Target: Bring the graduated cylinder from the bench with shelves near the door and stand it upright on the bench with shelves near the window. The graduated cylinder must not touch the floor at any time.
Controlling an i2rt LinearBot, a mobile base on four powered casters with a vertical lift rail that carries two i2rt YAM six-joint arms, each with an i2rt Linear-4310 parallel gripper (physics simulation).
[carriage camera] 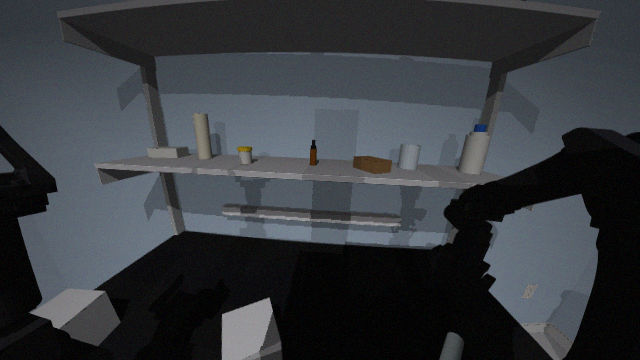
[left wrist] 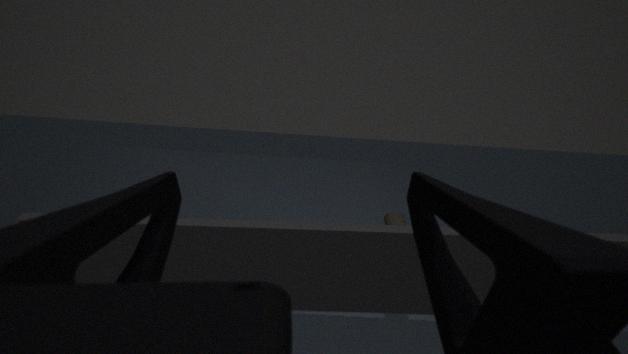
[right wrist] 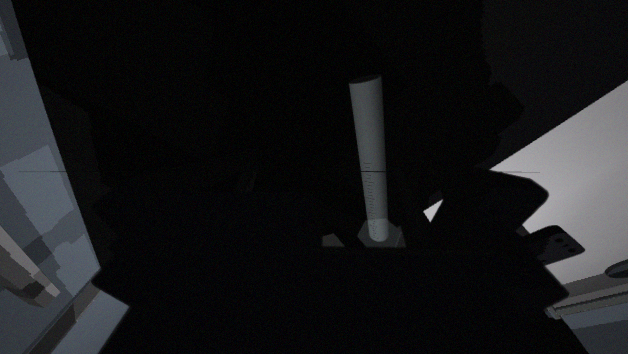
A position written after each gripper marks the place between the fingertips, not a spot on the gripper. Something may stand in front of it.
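The carriage camera shows the right gripper (carriage camera: 450, 285) and a bench with shelves (carriage camera: 321, 294). Visible in the right wrist view: the right gripper (right wrist: 321, 156), a graduated cylinder (right wrist: 366, 94) and the bench with shelves (right wrist: 125, 95). The left wrist view shows the left gripper (left wrist: 295, 184); the graduated cylinder is out of frame in the left wrist view.
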